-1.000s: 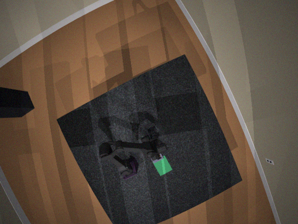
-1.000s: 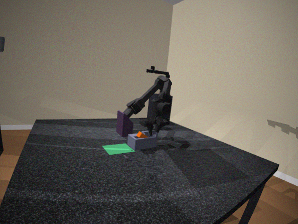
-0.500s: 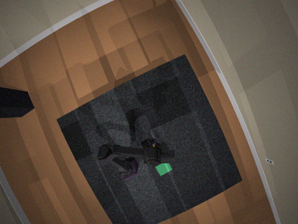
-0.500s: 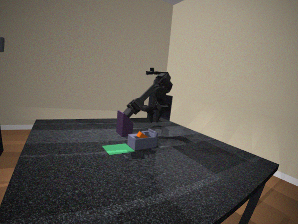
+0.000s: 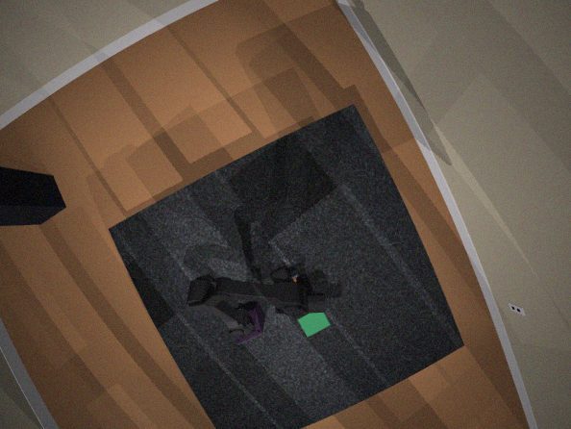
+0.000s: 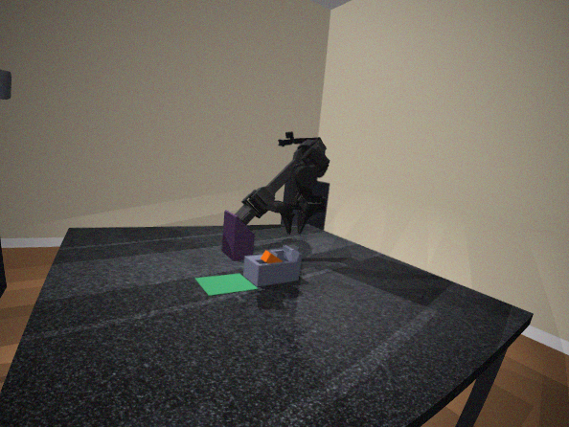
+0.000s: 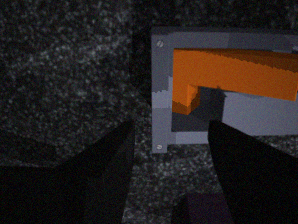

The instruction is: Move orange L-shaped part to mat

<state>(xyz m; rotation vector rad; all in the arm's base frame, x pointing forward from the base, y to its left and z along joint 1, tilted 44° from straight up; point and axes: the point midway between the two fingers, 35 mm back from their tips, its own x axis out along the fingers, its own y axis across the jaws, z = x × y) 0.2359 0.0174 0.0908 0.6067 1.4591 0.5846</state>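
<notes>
The orange L-shaped part is 100 mm below my gripper tip, 40 mm to the right of it and 10 mm behind it. Round my gripper tip: green mat (220 mm to the right, 160 mm below).
</notes>
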